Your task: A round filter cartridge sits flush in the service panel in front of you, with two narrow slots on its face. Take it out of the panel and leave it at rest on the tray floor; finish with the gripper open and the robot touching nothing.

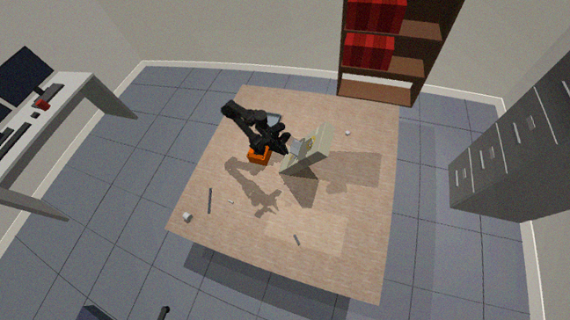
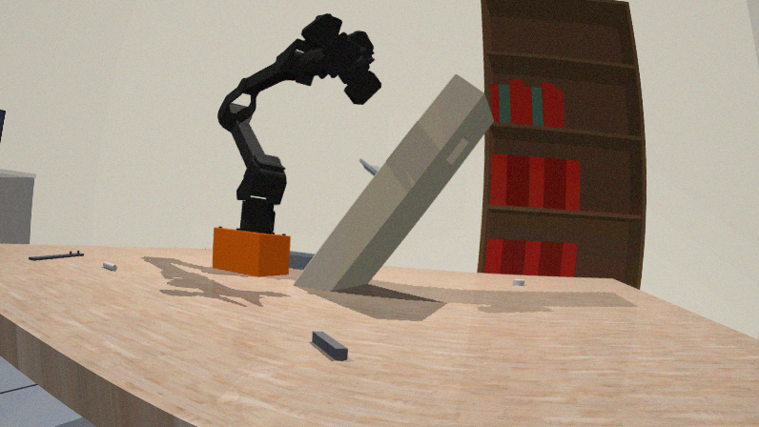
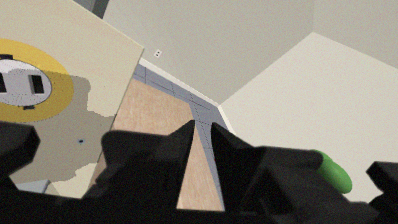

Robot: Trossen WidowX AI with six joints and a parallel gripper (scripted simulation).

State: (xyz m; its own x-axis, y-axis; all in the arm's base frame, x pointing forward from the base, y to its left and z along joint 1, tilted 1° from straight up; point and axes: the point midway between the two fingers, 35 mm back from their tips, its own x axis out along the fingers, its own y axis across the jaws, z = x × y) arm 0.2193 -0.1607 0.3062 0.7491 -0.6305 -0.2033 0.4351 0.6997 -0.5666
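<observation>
Right now the round filter cartridge is 10 cm ahead of my gripper tip, 13 cm to the left of it and 10 cm below it. Also, from my gripper tip: white peg: 38 cm behind, 16 cm to the right, 37 cm below; then dark block: 7 cm ahead, 32 cm to the right, 37 cm below; then white piece: 30 cm ahead, 42 cm to the left, 37 cm below.
</observation>
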